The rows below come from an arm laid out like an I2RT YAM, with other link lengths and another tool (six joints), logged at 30 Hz.
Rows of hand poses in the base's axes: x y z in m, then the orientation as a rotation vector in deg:
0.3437, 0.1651, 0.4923, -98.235, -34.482, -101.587
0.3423, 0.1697, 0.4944, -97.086, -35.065, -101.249
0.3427, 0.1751, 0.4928, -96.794, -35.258, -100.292
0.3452, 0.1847, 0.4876, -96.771, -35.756, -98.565
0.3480, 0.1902, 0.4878, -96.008, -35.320, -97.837
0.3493, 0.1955, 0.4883, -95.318, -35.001, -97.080
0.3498, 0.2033, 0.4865, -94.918, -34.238, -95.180
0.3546, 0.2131, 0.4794, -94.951, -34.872, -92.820
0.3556, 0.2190, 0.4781, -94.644, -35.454, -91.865
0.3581, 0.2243, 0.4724, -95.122, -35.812, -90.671
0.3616, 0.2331, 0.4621, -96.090, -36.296, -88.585
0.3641, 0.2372, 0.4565, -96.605, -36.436, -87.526
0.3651, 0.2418, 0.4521, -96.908, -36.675, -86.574
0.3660, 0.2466, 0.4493, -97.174, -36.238, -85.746
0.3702, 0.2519, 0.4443, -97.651, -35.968, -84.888
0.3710, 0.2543, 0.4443, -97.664, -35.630, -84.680
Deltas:
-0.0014, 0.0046, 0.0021, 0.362, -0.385, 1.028
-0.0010, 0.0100, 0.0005, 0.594, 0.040, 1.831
0.0015, 0.0196, -0.0047, 0.617, 0.962, 3.063
0.0043, 0.0251, -0.0045, 1.470, 1.240, 3.760
0.0056, 0.0304, -0.0040, 2.212, 1.531, 4.477
0.0061, 0.0382, -0.0058, 3.278, 2.774, 5.562
0.0109, 0.0480, -0.0129, 3.259, 4.096, 7.191
0.0119, 0.0539, -0.0142, 3.219, 4.417, 8.144
0.0144, 0.0592, -0.0199, 2.900, 5.257, 8.721
0.0179, 0.0680, -0.0302, 2.338, 6.816, 9.590
0.0204, 0.0721, -0.0358, 2.100, 7.647, 9.974
0.0214, 0.0767, -0.0402, 1.900, 8.302, 10.446
0.0223, 0.0815, -0.0430, 2.147, 9.058, 10.622
0.0265, 0.0868, -0.0480, 2.159, 9.867, 10.750
0.0273, 0.0892, -0.0480, 2.402, 10.103, 10.741

